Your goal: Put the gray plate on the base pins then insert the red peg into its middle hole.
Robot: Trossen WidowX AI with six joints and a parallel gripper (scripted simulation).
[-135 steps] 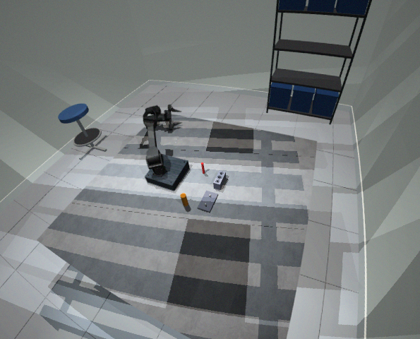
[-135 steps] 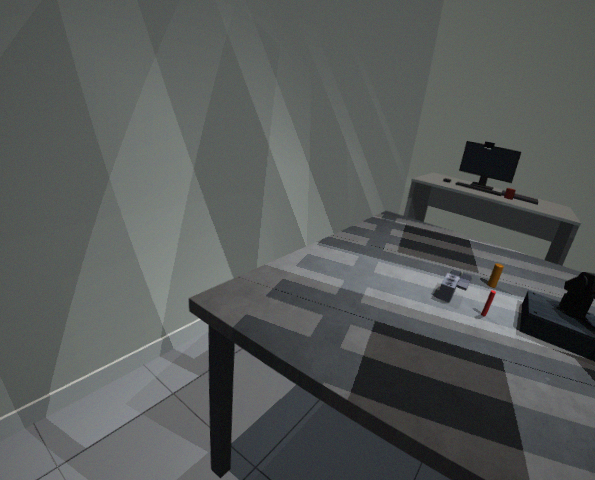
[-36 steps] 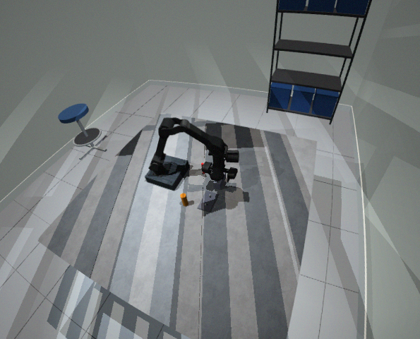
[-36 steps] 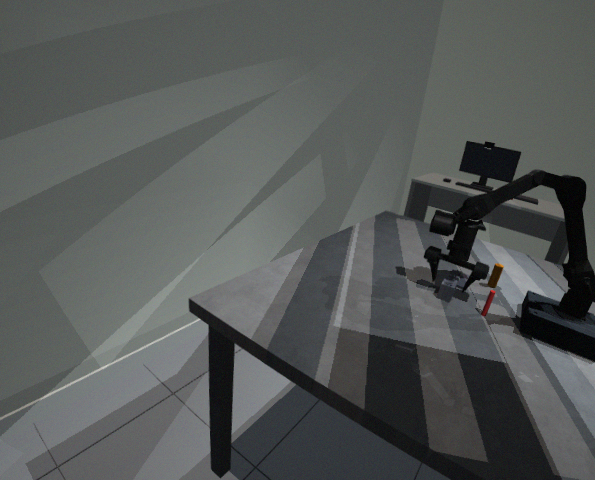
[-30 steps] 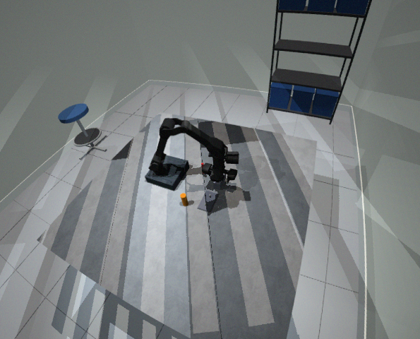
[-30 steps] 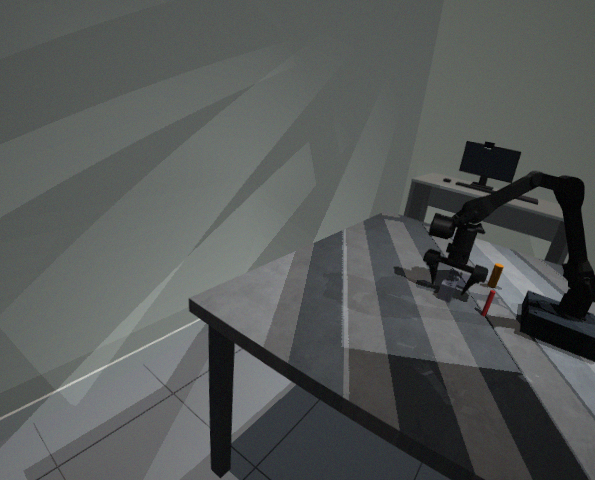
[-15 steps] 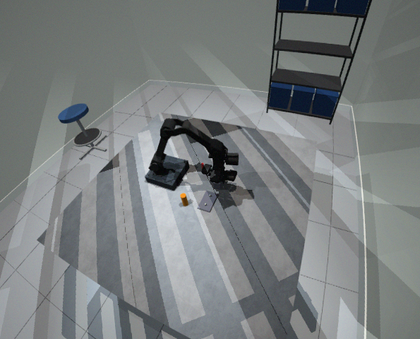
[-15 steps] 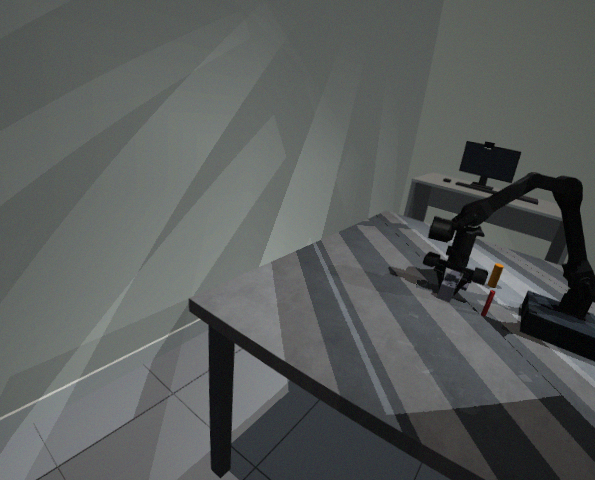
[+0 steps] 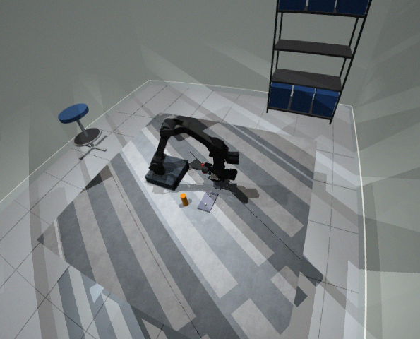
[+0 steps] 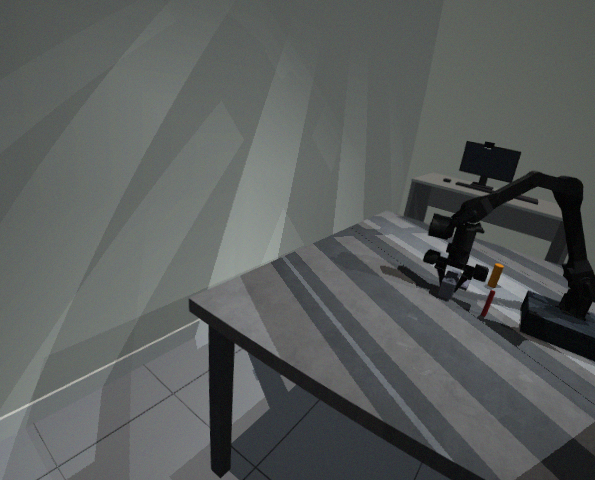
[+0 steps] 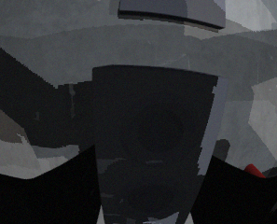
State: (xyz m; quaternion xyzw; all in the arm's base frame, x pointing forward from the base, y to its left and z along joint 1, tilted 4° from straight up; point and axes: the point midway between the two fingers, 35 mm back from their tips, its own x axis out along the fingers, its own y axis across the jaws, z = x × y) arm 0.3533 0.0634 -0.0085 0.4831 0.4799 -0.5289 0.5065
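The base lies 140 mm to the right of my gripper tip, 20 mm behind it and 10 mm below it. From my gripper tip the other things lie so: red peg (120 mm behind, 50 mm to the left, 20 mm above); then gray plate (30 mm above); then orange cylinder (190 mm to the right, 130 mm behind, 20 mm above).
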